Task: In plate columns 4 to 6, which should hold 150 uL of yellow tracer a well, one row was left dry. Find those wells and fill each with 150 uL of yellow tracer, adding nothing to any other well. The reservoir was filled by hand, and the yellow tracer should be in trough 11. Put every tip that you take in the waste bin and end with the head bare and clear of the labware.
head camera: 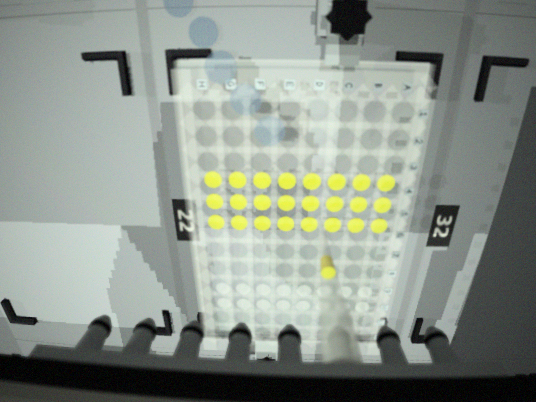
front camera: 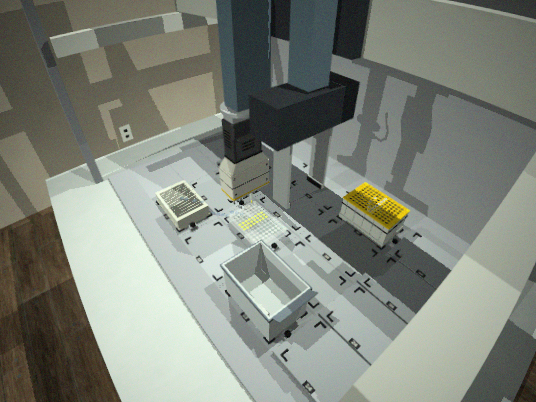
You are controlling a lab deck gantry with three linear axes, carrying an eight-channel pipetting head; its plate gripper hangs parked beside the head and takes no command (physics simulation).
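The clear plate [front camera: 280,231] [head camera: 300,66] lies below the head. In the head view, columns 4 to 6 show yellow in all eight rows, A to H. The pipetting head [front camera: 245,175] carries one pale tip [head camera: 340,320] with a short yellow slug near its lower end; the other nozzles are bare. The tip's end appears over columns 7 and 8 near row D; its height is unclear. The cream reservoir [front camera: 186,220] stands left of the plate; its trough contents are unreadable. The grey waste bin [front camera: 249,305] stands in front. The parked plate gripper [front camera: 299,196] hangs open, nothing between its blades.
A yellow tip rack [front camera: 375,205] stands at the right on a pale base. Plate columns 9 and 10 hold whitish wells. Several translucent blue discs [head camera: 270,131] overlie the plate's upper left in the head view. The bin's tall walls rise close to the plate's front edge.
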